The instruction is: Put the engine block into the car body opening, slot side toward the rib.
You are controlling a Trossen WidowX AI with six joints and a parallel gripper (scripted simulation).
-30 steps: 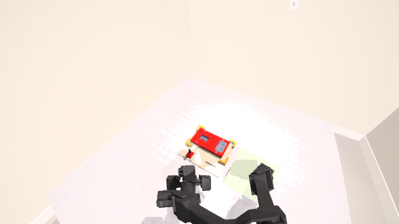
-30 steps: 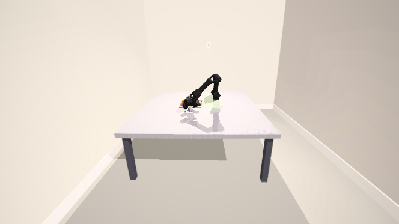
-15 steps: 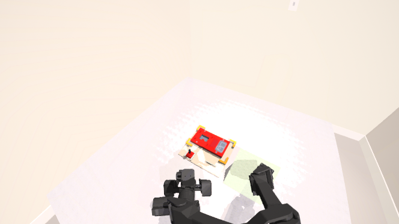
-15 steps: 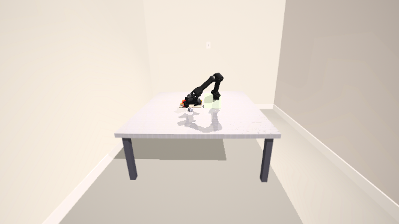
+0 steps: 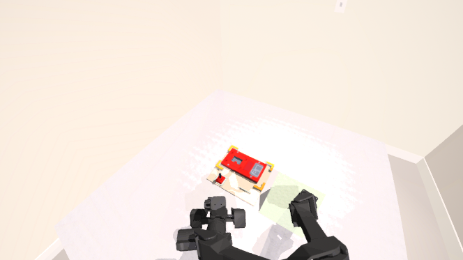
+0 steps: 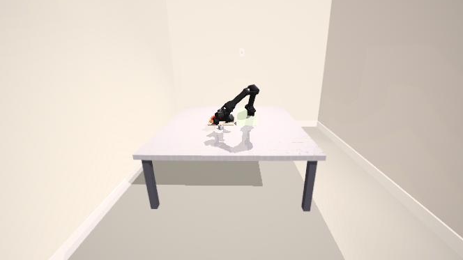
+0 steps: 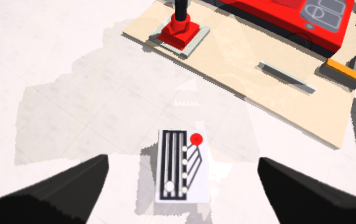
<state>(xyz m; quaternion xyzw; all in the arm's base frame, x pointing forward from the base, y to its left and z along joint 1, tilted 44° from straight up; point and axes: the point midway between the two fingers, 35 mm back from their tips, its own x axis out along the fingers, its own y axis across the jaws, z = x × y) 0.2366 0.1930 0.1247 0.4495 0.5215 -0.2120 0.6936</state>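
Now: gripper tip 10 mm short of the engine block and 30 mm above it. Round my gripper tip: base plate 50 mm ahead, 220 mm to the right, 40 mm below; then black peg 100 mm ahead, 110 mm to the right, 10 mm below.
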